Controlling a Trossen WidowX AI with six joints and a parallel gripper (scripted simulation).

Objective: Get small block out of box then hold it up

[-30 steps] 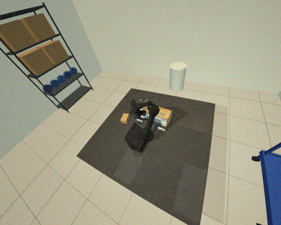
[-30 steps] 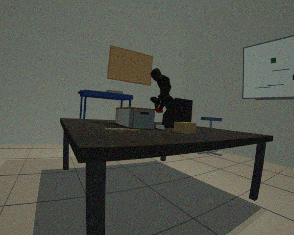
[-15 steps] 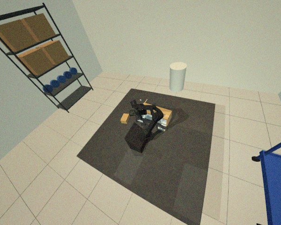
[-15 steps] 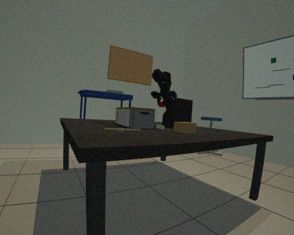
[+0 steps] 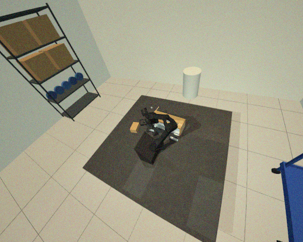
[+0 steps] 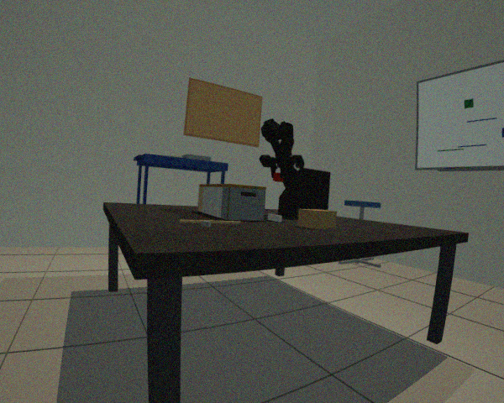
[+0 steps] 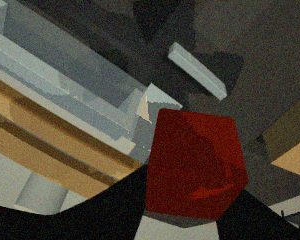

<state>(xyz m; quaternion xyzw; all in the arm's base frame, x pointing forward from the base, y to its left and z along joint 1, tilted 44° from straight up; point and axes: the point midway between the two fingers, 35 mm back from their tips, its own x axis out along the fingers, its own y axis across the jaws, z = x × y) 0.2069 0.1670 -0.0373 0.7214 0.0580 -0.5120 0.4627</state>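
The red block lies 2 cm behind my gripper tip and 1 cm to the right of it. Also, from my gripper tip: tan block (4 cm behind, 22 cm to the left, 14 cm below); then box (12 cm ahead, 11 cm to the right, 11 cm below).
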